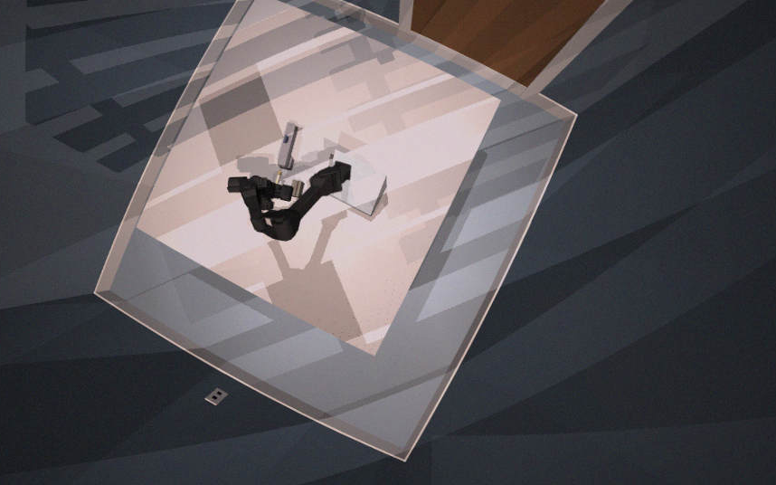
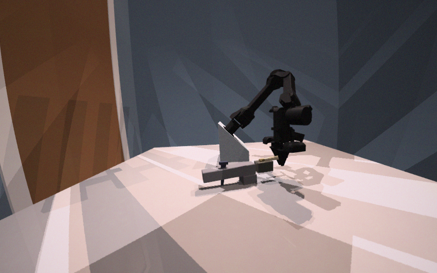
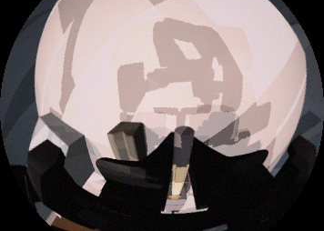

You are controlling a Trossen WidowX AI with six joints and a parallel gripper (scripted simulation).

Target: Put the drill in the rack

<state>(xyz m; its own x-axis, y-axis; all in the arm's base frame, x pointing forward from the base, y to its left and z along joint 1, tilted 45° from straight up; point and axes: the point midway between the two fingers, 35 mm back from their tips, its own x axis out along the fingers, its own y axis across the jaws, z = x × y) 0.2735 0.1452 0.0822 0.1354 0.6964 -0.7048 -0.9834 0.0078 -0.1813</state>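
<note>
Right now my gripper tip is 4 cm to the left of the brass-coloured drill and 3 cm below it. Round my gripper tip: dark blue t-shaped key 23 cm to the right, 3 cm ahead, 1 cm above; then dark block 7 cm behind, 5 cm to the right, 2 cm below.
</note>
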